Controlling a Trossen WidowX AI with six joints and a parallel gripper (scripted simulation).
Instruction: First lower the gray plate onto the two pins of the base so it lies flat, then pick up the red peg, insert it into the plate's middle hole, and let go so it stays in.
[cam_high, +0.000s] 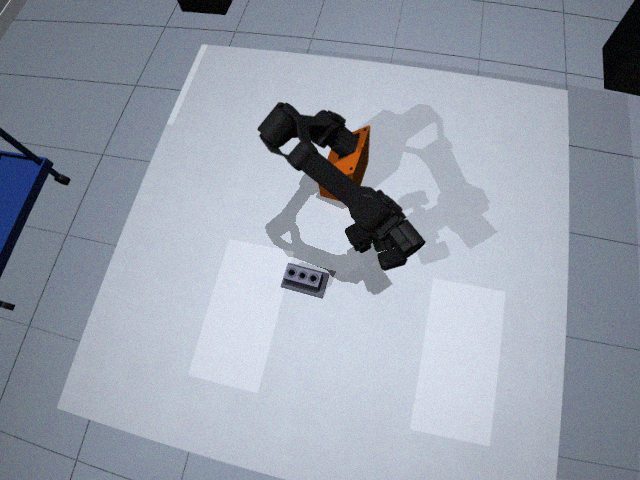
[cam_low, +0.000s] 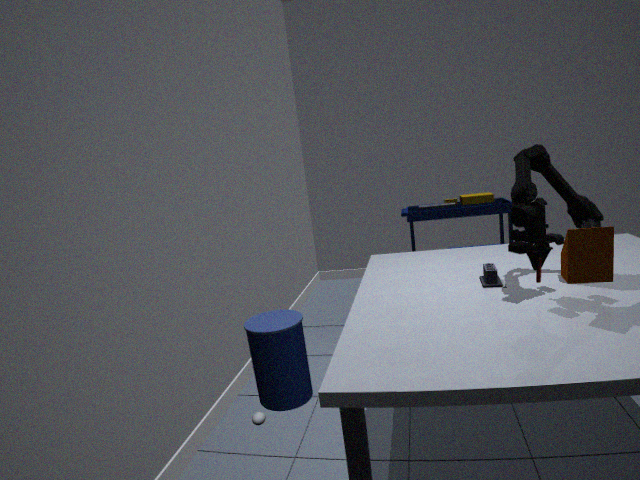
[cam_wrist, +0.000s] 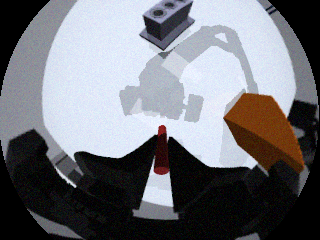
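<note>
Now: the gray plate 12 cm ahead of my gripper tip, 18 cm to the right of it and 4 cm below it. Also, from my gripper tip: red peg: 1 cm to the left; then dark base: 12 cm ahead, 18 cm to the right, 8 cm below.
</note>
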